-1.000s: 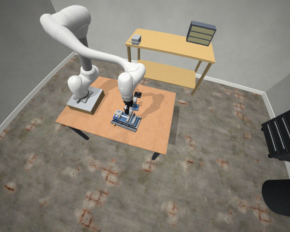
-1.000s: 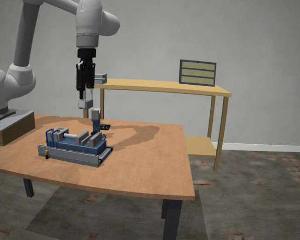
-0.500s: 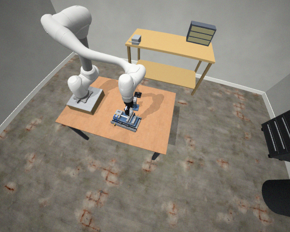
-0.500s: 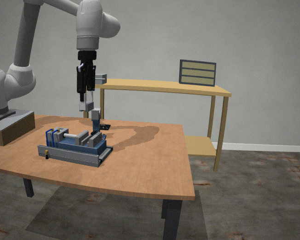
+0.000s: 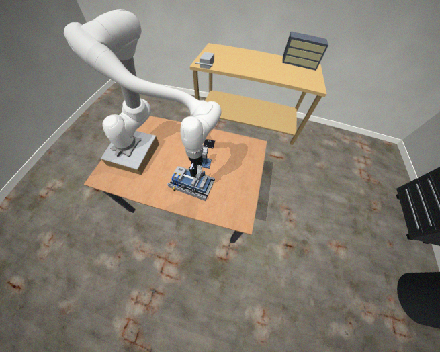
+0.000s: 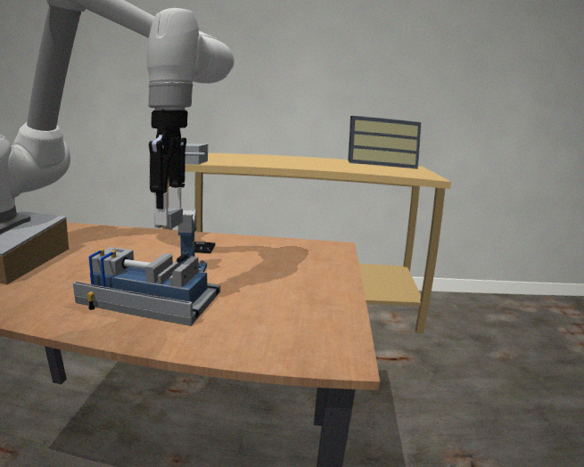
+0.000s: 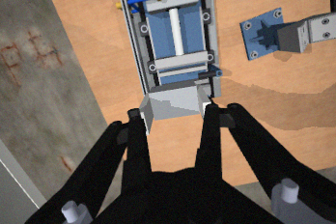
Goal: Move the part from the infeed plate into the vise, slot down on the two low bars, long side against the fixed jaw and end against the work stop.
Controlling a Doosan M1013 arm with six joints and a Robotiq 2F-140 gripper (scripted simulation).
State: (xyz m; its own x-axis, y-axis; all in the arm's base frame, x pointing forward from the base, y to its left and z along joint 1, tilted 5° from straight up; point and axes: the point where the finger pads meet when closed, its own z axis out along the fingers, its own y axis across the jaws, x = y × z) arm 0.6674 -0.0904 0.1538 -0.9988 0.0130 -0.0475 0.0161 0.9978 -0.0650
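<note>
Now: hand 3 cm short of the fixed jaw, 2 cm to the right of it and 14 cm above it. Round my hand: work stop 7 cm to the left, 13 cm below; then moving jaw 4 cm behind, 2 cm to the left, 14 cm below; then part 3 cm below.
</note>
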